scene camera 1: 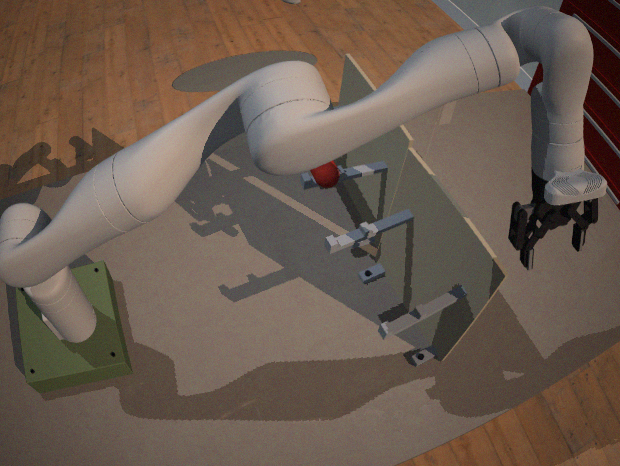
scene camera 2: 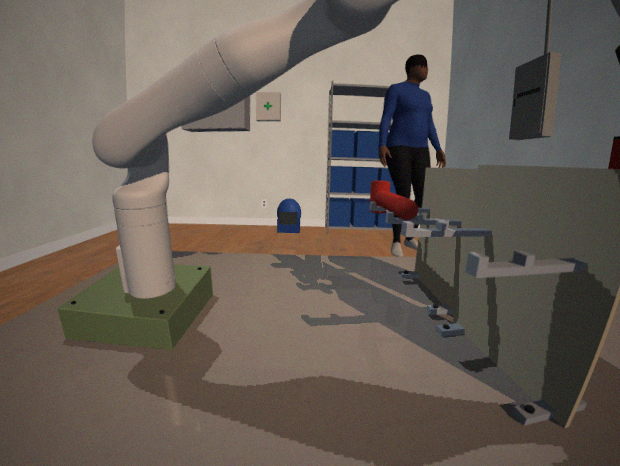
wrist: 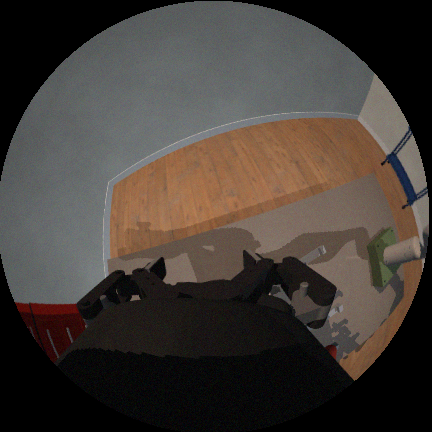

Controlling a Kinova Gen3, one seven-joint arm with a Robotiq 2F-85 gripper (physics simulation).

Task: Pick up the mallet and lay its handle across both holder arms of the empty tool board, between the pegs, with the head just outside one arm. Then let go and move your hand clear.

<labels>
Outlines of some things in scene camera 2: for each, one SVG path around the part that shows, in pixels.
A red mallet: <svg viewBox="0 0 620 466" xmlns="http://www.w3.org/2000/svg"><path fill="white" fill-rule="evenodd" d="M371 182L370 202L376 202L376 206L388 210L371 211L372 213L386 213L390 211L403 220L411 220L416 217L418 213L416 202L391 193L389 181L374 180Z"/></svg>
</labels>
